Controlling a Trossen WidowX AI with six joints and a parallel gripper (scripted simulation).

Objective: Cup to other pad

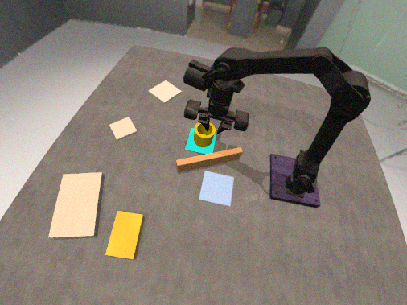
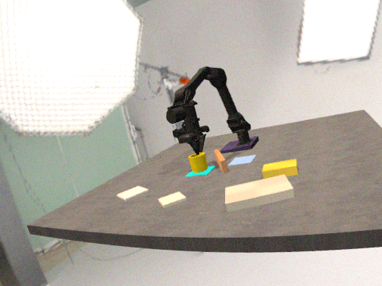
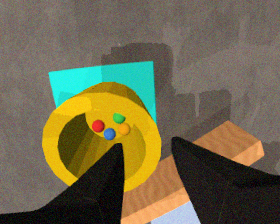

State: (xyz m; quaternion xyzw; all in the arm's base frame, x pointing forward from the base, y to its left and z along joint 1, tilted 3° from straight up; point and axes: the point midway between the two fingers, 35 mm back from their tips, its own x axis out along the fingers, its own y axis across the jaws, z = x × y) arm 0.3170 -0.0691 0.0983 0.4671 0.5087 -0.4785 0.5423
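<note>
My gripper tip is 2 cm short of the yellow cup and 3 cm above it. The rest, counted from my gripper tip: cyan pad 3 cm ahead, 8 cm below; then large cream block 29 cm ahead, 35 cm to the left, 6 cm below; then orange bar 2 cm behind, 8 cm to the left, 5 cm below.
</note>
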